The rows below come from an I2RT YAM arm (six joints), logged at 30 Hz.
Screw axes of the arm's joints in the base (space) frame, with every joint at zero. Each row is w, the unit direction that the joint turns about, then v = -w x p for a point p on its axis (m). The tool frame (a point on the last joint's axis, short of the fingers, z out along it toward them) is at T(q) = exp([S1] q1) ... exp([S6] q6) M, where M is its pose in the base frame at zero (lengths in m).
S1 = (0, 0, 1, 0, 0, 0)
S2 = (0, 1, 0, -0.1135, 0, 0.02)
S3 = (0, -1, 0, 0.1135, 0, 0.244)
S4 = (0, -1, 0, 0.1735, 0, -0.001)
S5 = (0, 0, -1, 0, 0.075, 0)
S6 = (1, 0, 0, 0, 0.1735, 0)
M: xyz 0.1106 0 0.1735 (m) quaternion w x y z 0.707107 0 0.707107 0
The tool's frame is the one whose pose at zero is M.
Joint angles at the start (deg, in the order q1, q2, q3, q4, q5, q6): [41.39 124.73 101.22 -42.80 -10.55 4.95]
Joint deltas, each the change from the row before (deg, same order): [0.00 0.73 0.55 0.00 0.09 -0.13]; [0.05 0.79 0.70 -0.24 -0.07 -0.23]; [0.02 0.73 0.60 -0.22 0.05 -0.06]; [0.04 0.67 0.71 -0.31 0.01 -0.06]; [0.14 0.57 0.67 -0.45 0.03 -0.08]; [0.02 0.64 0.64 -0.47 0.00 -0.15]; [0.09 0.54 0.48 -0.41 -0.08 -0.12]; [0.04 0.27 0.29 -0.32 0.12 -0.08]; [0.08 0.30 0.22 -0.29 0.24 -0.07]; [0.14 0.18 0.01 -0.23 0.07 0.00]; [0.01 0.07 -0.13 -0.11 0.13 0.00]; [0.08 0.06 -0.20 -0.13 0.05 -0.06]
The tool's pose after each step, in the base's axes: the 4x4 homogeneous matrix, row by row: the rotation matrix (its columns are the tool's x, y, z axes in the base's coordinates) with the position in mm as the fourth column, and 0 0 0 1 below. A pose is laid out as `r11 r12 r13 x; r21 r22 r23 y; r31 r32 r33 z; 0 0 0 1`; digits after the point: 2 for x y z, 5 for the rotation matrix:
-0.74472 -0.64423 0.17426 344.66; -0.54619 0.73838 0.39557 312.37; -0.38351 0.19941 -0.90175 185.08; 0 0 0 1
-0.74331 -0.64721 0.16916 346.08; -0.55129 0.73589 0.39312 314.22; -0.37891 0.19896 -0.90379 182.32; 0 0 0 1
-0.74415 -0.64719 0.16549 347.48; -0.55381 0.73623 0.38892 315.64; -0.37355 0.19776 -0.90629 179.48; 0 0 0 1
-0.74439 -0.64776 0.16214 348.78; -0.55625 0.73588 0.38608 317.21; -0.36940 0.19721 -0.90810 177.58; 0 0 0 1
-0.74379 -0.64961 0.15742 349.16; -0.56057 0.73451 0.38243 319.06; -0.36405 0.19620 -0.91048 176.15; 0 0 0 1
-0.74410 -0.65061 0.15169 350.15; -0.56472 0.73388 0.37751 320.17; -0.35694 0.19524 -0.91350 173.97; 0 0 0 1
-0.74403 -0.65233 0.14452 350.40; -0.56939 0.73221 0.37371 321.45; -0.34960 0.19576 -0.91622 171.82; 0 0 0 1
-0.74405 -0.65282 0.14215 350.55; -0.57209 0.73242 0.36917 321.94; -0.34511 0.19336 -0.91843 170.90; 0 0 0 1
-0.74406 -0.65325 0.14016 350.46; -0.57539 0.73316 0.36251 322.56; -0.33957 0.18908 -0.92138 169.39; 0 0 0 1
-0.74438 -0.65389 0.13535 349.55; -0.57874 0.73288 0.35769 323.24; -0.33309 0.18793 -0.92398 167.85; 0 0 0 1
-0.74559 -0.65296 0.13316 349.20; -0.58002 0.73424 0.35280 322.93; -0.32814 0.18581 -0.92618 166.56; 0 0 0 1
-0.74573 -0.65372 0.12860 348.25; -0.58329 0.73387 0.34815 322.93; -0.32197 0.18461 -0.92858 165.00; 0 0 0 1

